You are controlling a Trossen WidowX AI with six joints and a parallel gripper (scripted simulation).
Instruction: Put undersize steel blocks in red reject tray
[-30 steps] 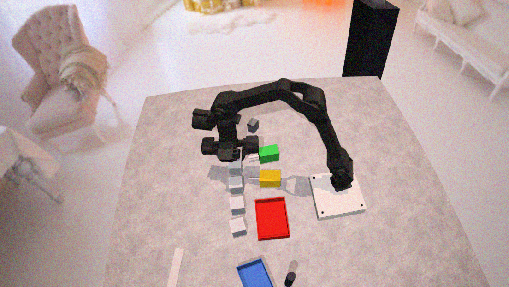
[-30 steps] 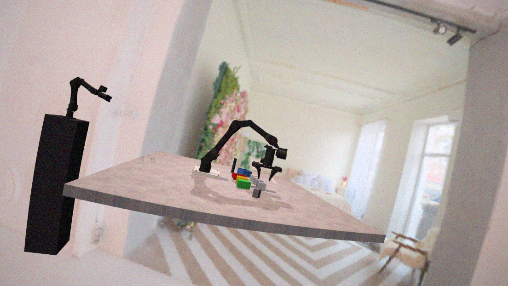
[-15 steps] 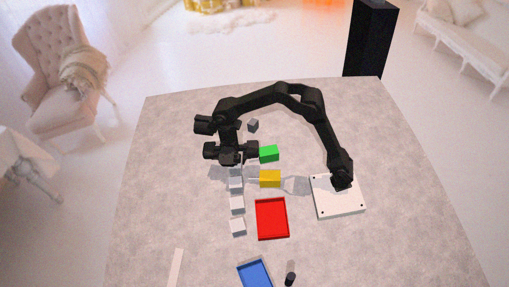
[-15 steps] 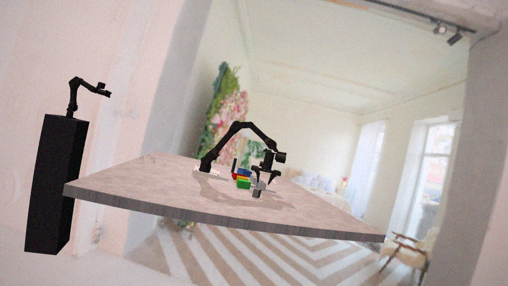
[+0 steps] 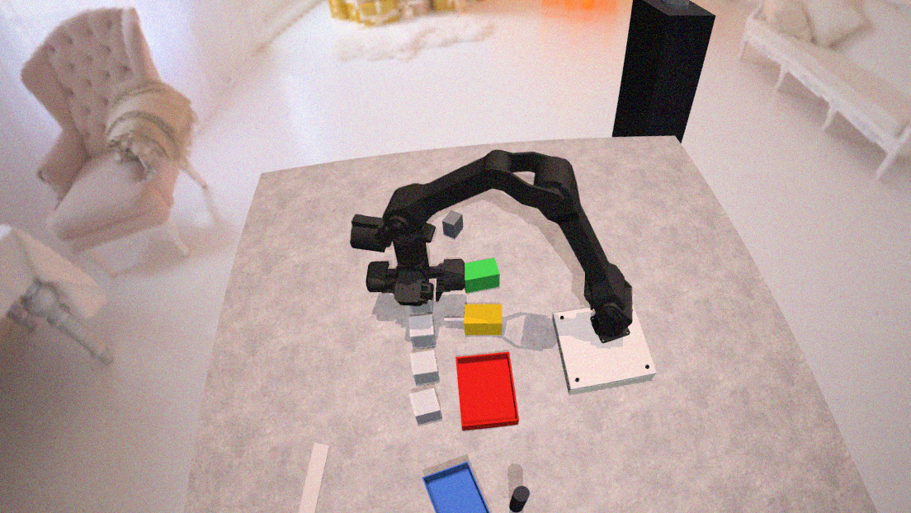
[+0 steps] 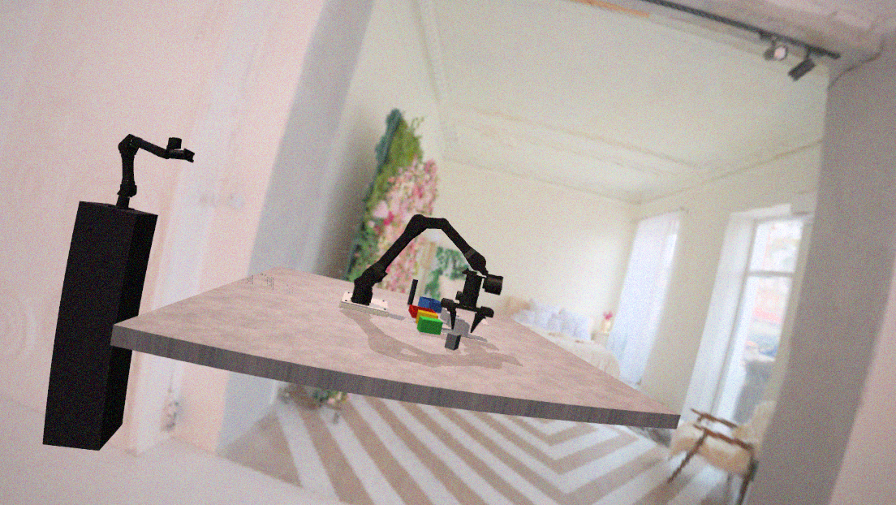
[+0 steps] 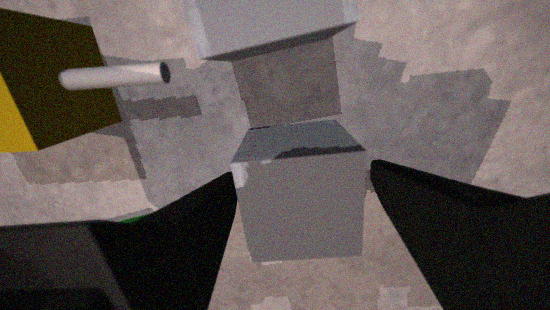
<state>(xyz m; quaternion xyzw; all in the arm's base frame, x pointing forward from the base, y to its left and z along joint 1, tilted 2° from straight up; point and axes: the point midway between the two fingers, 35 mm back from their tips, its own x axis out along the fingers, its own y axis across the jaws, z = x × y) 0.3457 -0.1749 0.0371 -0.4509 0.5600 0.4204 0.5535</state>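
My gripper tip is 230 mm to the right of the red reject tray, 80 mm past it and 10 mm above it. Round my gripper tip: green GO gauge (110 mm behind, 20 mm to the right, 10 mm above); dark cube (180 mm to the right, 110 mm behind, 10 mm above); yellow gauge (80 mm to the left, 80 mm behind, 10 mm above).
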